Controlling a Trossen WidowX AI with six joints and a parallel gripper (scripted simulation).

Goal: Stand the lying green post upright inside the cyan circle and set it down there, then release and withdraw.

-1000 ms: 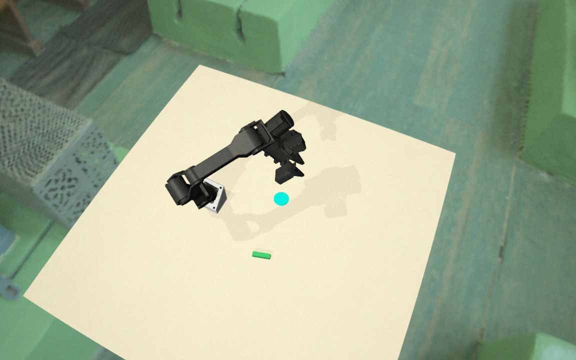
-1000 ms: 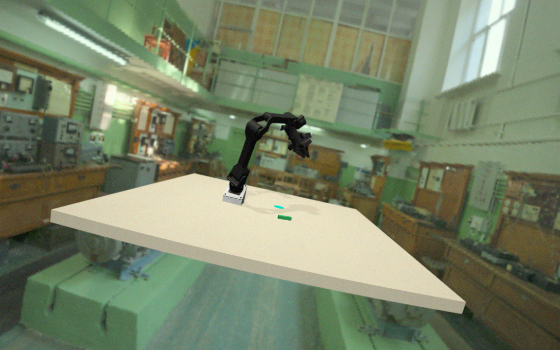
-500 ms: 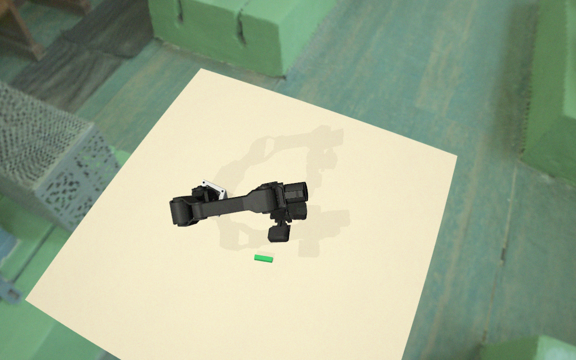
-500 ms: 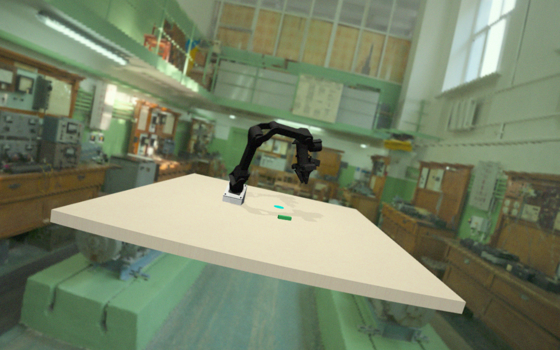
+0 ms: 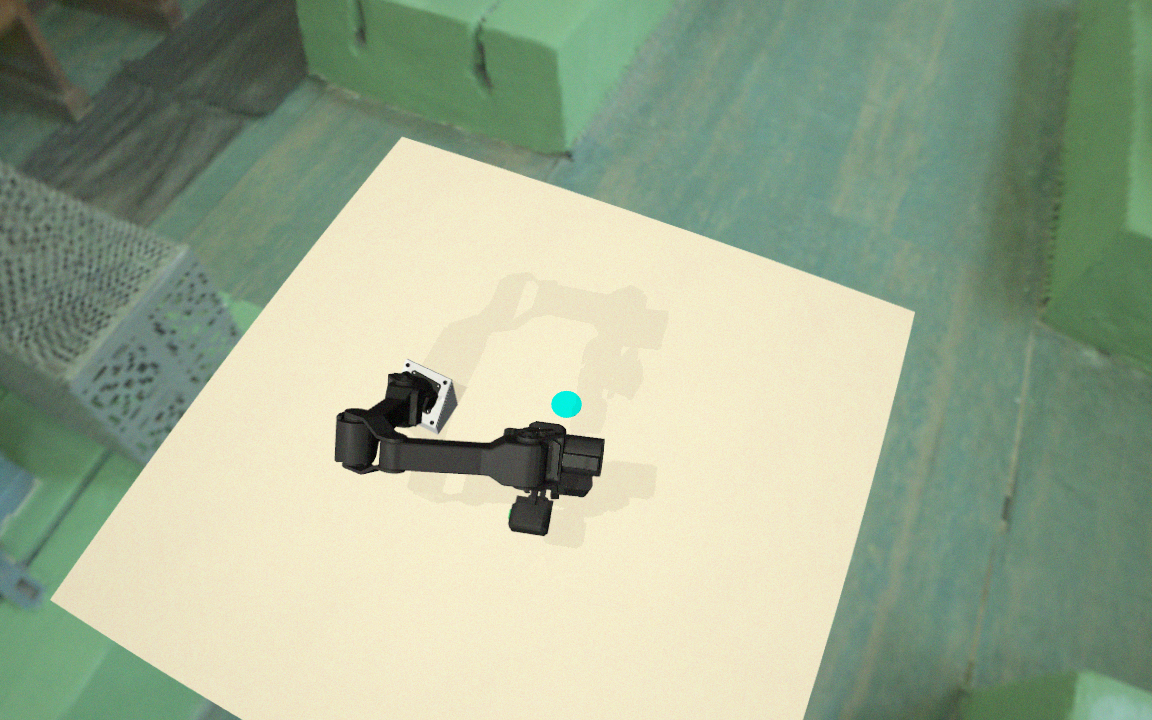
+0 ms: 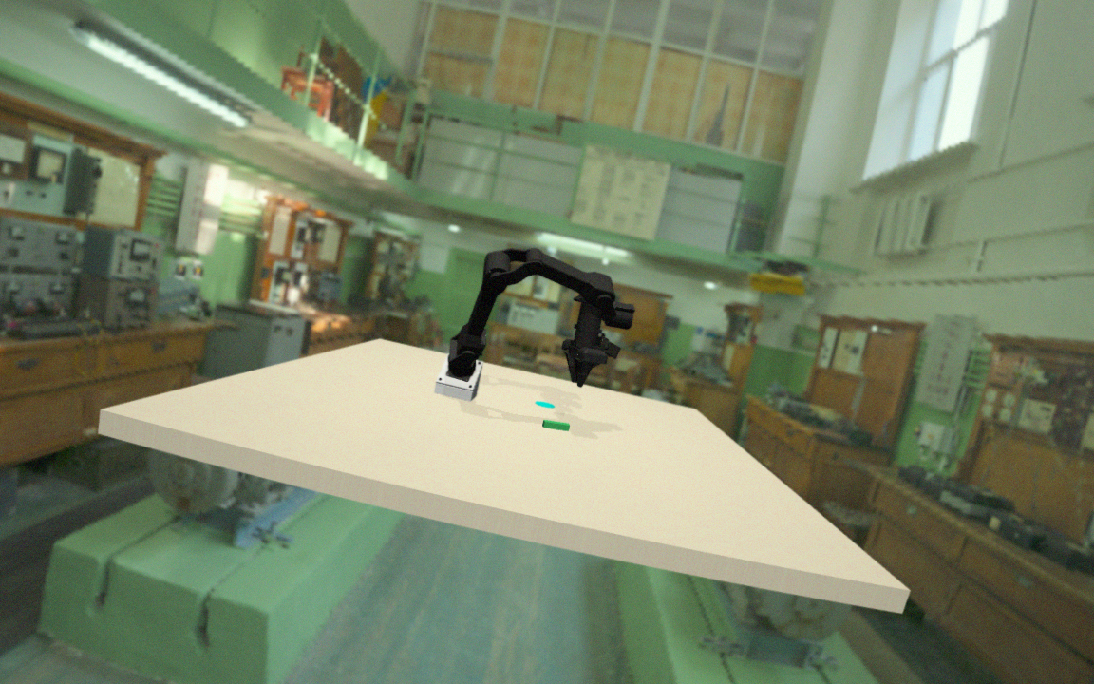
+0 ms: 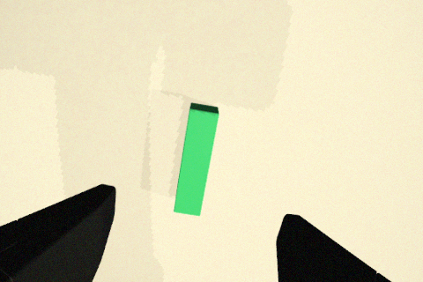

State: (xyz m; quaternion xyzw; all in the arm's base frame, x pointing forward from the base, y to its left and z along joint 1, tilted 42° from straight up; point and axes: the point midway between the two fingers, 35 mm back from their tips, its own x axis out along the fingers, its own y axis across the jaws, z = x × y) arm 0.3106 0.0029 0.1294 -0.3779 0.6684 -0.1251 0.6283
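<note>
Right now my gripper tip is 30 mm past the green post, 10 mm to the left of it and 110 mm above it. From my gripper tip the other things lie so: cyan circle 80 mm behind, 230 mm to the left, 120 mm below.
</note>
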